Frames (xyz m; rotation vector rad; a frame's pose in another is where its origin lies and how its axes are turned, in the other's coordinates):
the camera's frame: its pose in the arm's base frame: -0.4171 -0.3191 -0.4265 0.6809 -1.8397 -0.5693
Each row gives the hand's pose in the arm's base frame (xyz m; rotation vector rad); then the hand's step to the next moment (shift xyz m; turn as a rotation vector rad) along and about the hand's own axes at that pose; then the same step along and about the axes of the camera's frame.
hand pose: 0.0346 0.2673 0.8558 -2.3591 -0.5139 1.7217
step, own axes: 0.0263 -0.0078 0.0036 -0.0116 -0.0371 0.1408
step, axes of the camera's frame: -0.0268 -0.0026 0.0064 0.0127 0.0282 0.1427
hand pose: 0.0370 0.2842 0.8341 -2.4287 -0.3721 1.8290
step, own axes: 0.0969 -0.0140 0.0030 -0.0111 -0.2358 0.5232
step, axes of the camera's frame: -0.0900 -0.0360 0.0139 -0.0275 0.1739 0.5463
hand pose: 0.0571 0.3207 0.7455 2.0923 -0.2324 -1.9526
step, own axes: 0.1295 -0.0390 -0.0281 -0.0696 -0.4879 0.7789
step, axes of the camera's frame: -0.1002 -0.0943 0.0123 -0.1311 0.3732 0.8326
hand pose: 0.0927 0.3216 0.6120 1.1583 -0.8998 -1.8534
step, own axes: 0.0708 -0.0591 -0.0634 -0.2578 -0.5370 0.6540
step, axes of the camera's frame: -0.0429 -0.1030 0.0088 -0.2989 0.4557 0.6968
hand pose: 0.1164 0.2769 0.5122 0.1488 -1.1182 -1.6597
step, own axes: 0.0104 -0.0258 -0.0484 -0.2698 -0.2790 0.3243
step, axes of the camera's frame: -0.0036 -0.0555 0.0053 -0.2870 0.2542 0.3298
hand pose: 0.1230 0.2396 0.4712 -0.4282 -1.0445 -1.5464
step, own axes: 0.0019 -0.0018 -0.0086 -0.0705 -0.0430 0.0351
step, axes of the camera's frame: 0.0029 -0.0085 0.0006 -0.0713 0.0211 0.0503
